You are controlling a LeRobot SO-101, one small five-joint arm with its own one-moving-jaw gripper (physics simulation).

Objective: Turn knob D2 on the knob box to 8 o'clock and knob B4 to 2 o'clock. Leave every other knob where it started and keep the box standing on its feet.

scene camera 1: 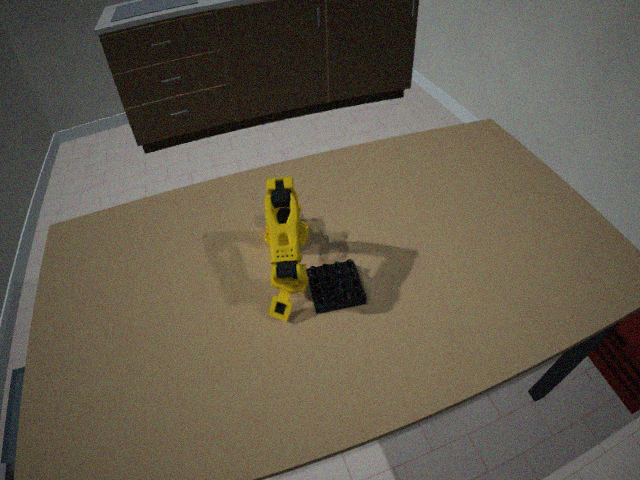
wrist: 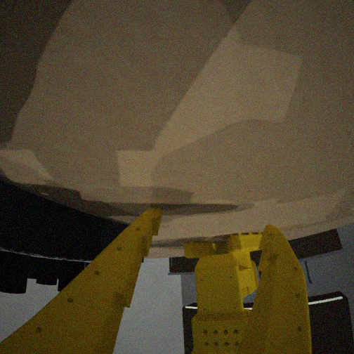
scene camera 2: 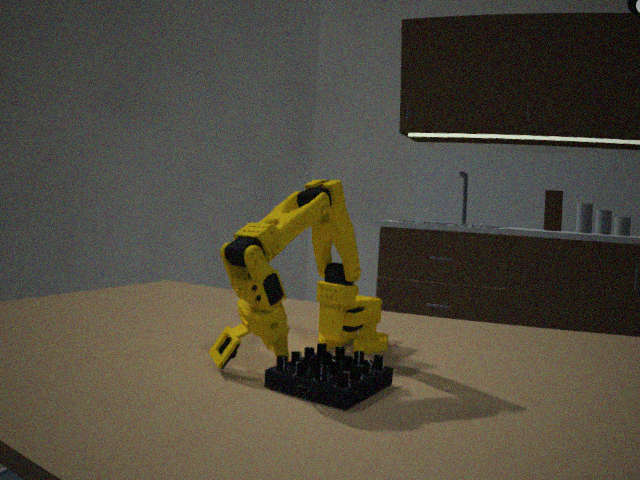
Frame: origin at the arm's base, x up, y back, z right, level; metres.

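Seen in the pictures: hand, tool point: (scene camera 1: 295, 286); arm's base, link origin: (scene camera 2: 347, 348).
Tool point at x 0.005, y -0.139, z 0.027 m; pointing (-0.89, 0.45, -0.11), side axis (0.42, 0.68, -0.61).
Note:
Offsets run from my tool point to a thing's middle. "spot": to the spot under its first point. Level surfaces: height alone.
The black knob box @(dx +0.014, dy -0.035, dz -0.081 m) (scene camera 1: 337, 287) (scene camera 2: 305, 388) stands flat on the table, with several rows of black knobs on top. Its letters and pointer marks are too dark to read, so I cannot tell D2 or B4 apart or how they point. In the wrist view the dark side of the box (wrist: 50, 220) shows at the left, with several knobs below it. My gripper (wrist: 214, 220) is partly open, with a V-shaped gap between its jaws and nothing held. It points down low beside the box, on its left in scene camera 1; the jaw tips are hidden in both scene views.
The tan table @(dx -0.005 m) (scene camera 1: 180, 361) (scene camera 2: 129, 413) carries the box and the yellow arm (scene camera 1: 283, 237) (scene camera 2: 289, 222). The arm's base (scene camera 2: 338, 320) stands behind the box in scene camera 2. The wrist camera mount @(spot: dx +0.025, dy -0.061, dz +0.048 m) (scene camera 1: 280, 308) (scene camera 2: 224, 348) juts out beside the gripper. Arm shadows cross the table.

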